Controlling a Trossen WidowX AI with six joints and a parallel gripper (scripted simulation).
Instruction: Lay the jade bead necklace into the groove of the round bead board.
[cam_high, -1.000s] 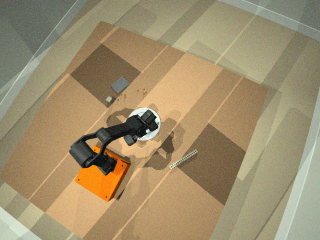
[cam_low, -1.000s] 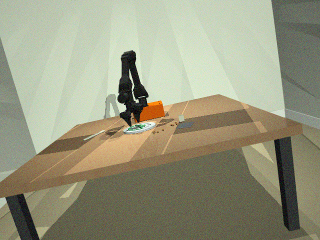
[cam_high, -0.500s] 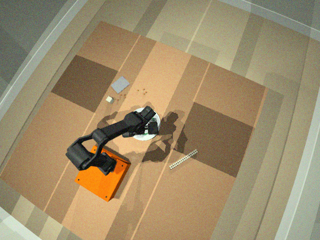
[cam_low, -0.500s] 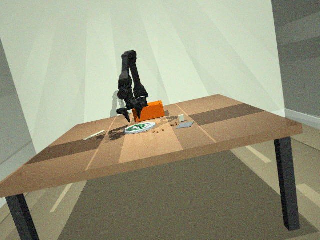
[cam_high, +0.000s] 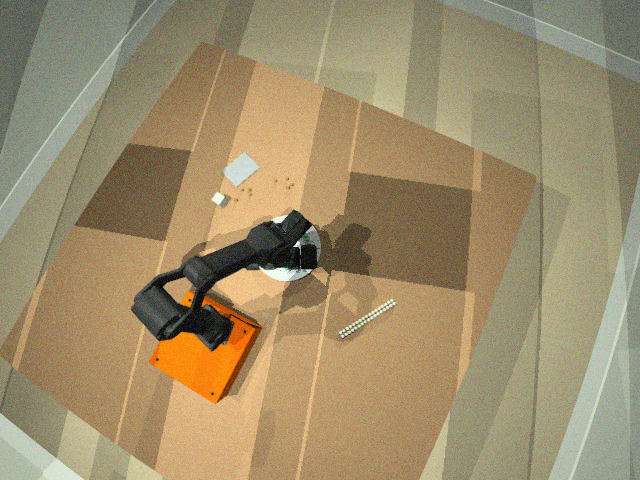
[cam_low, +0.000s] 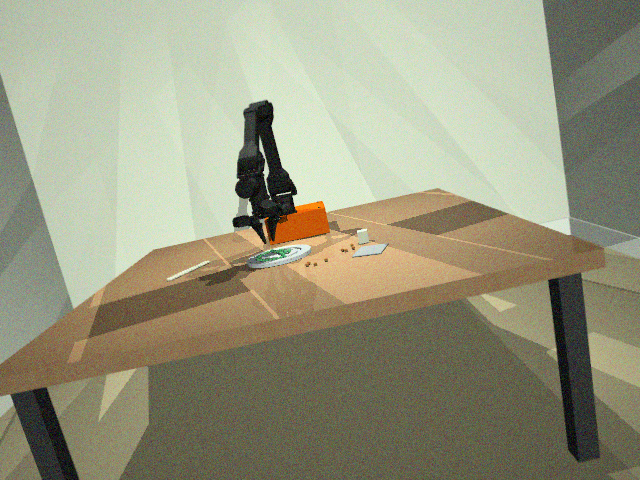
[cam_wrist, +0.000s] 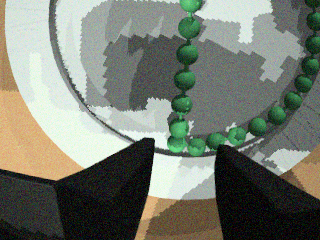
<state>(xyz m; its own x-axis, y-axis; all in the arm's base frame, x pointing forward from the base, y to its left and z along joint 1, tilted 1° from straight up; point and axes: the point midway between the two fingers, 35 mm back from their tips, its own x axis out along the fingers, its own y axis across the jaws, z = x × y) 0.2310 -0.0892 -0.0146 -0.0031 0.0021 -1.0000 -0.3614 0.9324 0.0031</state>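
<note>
Right now the round bead board is 50 mm ahead of my gripper tip, 40 mm below it and 20 mm to the left of it. Also, from my gripper tip: grey flat plate: 260 mm to the left, 240 mm ahead, 40 mm below; small white cube: 270 mm to the left, 110 mm ahead, 30 mm below.
</note>
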